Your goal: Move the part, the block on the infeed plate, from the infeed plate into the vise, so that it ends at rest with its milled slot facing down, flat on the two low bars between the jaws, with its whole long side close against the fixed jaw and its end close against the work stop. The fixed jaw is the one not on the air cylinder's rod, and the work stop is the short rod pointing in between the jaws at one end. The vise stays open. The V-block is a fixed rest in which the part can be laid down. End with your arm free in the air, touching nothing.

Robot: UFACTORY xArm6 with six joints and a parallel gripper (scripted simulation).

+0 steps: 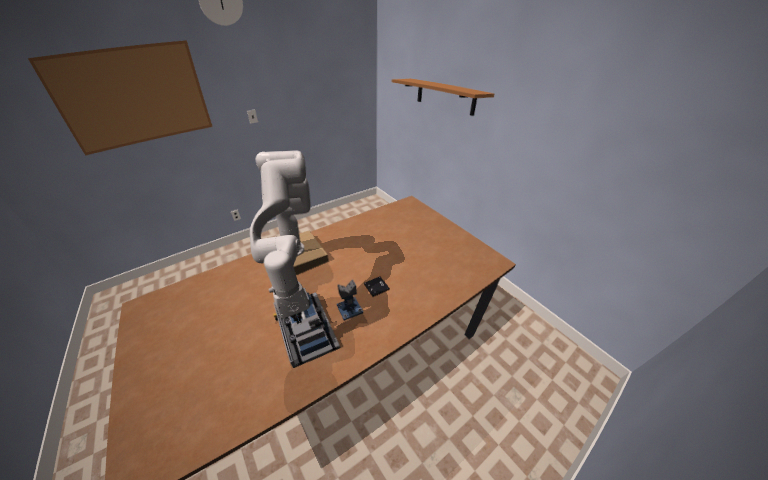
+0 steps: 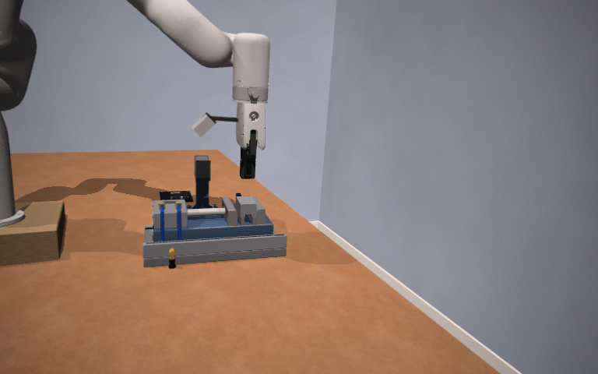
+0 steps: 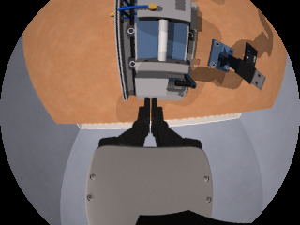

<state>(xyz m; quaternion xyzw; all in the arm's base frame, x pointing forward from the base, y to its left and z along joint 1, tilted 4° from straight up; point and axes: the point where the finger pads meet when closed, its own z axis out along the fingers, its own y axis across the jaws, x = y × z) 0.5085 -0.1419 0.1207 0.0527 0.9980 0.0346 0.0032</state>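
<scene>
Now: hand 90 mm above the part. From my hand the other things lie so: moving jaw 30 mm behind, 20 mm to the left, 100 mm below; then black work stop 70 mm to the left, 90 mm below; then fixed jaw 30 mm ahead, 20 mm to the left, 100 mm below.
</scene>
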